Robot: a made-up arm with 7 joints.
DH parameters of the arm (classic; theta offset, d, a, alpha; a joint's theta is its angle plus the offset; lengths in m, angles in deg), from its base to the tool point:
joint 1: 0 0.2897 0 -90
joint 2: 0 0 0 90
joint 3: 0 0.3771 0.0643 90
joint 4: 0 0 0.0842 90
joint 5: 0 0.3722 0 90
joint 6: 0 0 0.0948 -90
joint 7: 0 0.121 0 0
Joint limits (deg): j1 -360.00..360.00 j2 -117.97..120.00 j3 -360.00..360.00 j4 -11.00..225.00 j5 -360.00..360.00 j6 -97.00..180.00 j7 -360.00..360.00
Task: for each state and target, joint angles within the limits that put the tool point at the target. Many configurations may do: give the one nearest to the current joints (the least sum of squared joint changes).
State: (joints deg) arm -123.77 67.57 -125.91 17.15 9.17 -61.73 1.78
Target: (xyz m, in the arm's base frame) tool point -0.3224 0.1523 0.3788
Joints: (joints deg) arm -122.72 71.14 -101.59 10.32 -1.14 -59.20 1.78
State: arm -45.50 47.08 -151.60 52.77 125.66 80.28 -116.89
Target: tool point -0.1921 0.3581 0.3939
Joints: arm -72.34 16.21 -177.72 28.06 126.50 66.02 -116.89
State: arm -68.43 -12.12 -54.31 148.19 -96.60 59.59 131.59
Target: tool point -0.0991 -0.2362 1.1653
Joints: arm -66.36 4.20 -51.74 153.90 -99.34 48.27 131.59
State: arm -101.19 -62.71 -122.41 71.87 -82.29 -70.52 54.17
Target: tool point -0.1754 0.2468 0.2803
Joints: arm -115.96 -64.96 -133.26 27.12 -107.07 -78.71 54.17
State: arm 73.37 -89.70 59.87 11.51 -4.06 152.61 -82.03
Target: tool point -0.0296 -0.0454 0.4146
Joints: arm 79.68 -83.86 42.41 14.51 -27.08 150.54 -82.03
